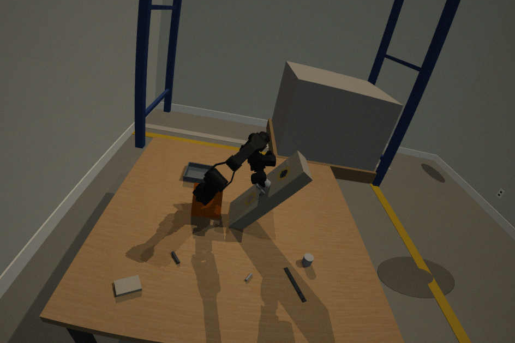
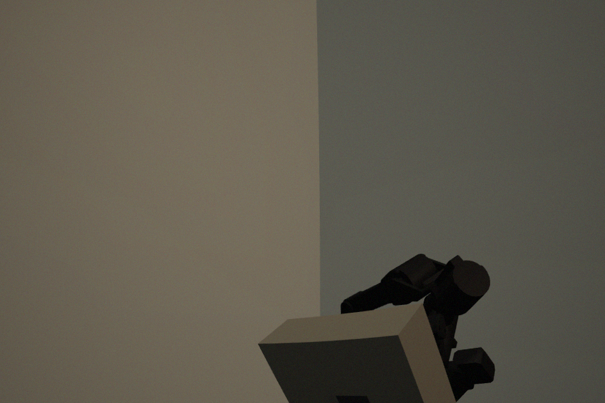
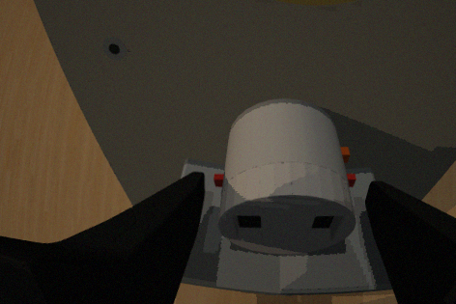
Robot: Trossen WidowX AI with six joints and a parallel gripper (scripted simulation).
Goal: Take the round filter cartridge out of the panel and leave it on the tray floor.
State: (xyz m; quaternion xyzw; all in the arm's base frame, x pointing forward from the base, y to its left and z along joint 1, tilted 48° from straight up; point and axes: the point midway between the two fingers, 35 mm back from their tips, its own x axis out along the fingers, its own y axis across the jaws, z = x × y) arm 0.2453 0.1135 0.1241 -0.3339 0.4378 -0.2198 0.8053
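My gripper tip is now 31 cm past the grey tray, 30 cm to the right of it and 21 cm above it. From my gripper tip the other things lie so: short dark bar: 35 cm behind, 29 cm to the right, 22 cm below; then tiny light piece: 5 cm behind, 35 cm to the right, 22 cm below; then grey filter cartridge: right at my gripper tip.
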